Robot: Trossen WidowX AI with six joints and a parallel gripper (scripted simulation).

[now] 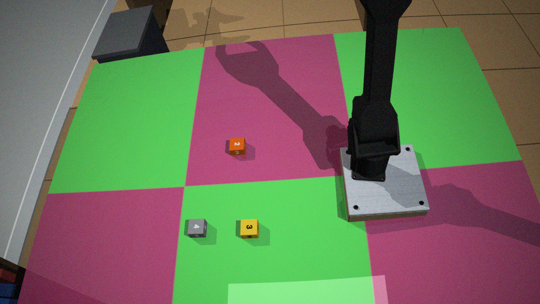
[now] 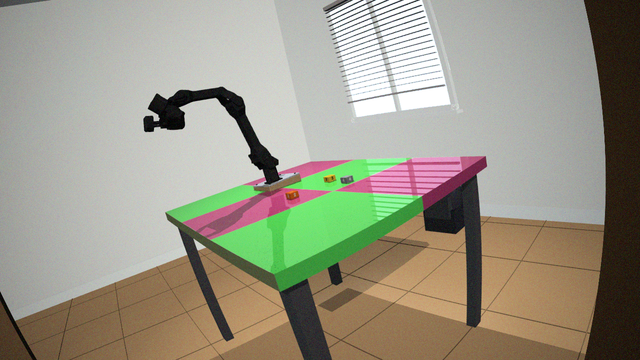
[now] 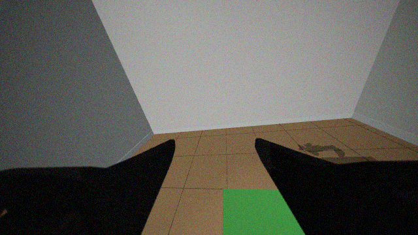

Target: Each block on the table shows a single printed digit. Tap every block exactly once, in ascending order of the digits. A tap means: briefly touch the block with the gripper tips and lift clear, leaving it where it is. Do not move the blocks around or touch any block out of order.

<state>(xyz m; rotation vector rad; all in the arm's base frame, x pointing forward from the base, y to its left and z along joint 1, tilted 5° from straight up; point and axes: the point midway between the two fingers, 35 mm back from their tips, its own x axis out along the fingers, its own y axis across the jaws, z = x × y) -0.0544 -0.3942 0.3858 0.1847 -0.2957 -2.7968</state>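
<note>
My gripper tip is now 320 mm short of the yellow block, 570 mm to the right of it and 370 mm above it. Also, from my gripper tip: grey block: 430 mm ahead, 580 mm to the left, 370 mm below.
</note>
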